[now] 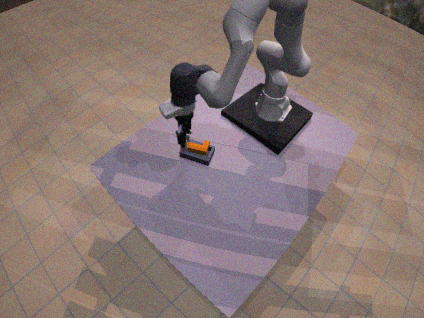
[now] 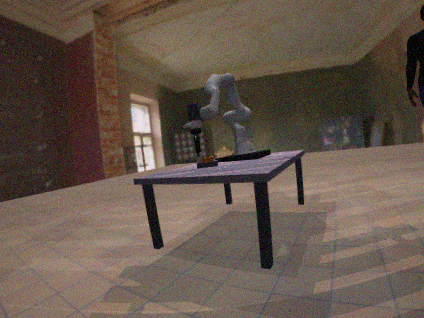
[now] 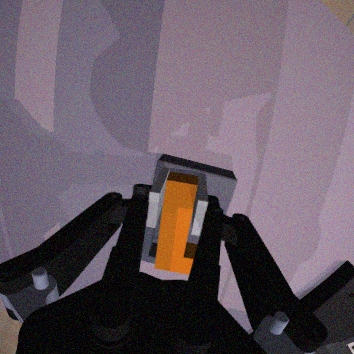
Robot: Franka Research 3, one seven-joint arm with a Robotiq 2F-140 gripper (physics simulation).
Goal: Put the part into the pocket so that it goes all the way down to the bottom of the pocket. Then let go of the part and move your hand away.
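The orange part (image 1: pixel 198 147) (image 2: pixel 207 159) (image 3: pixel 175 225) is an angular block. It sits in the pocket of the dark grey fixture (image 1: pixel 207 156) (image 2: pixel 207 164) (image 3: pixel 221 184) on the purple table (image 1: pixel 242 202) (image 2: pixel 242 170) (image 3: pixel 246 88). Its top still stands above the fixture's walls. My gripper (image 1: pixel 185 142) (image 2: pixel 197 148) (image 3: pixel 181 183) is shut on the orange part, one pale pad on each long side, and points straight down over the left end of the fixture. How deep the part sits I cannot tell.
The arm's black base plate (image 1: pixel 245 120) (image 2: pixel 245 155) lies on the table to the right of and behind the fixture. The table's edges drop to a tiled floor (image 1: pixel 100 63) (image 2: pixel 211 284).
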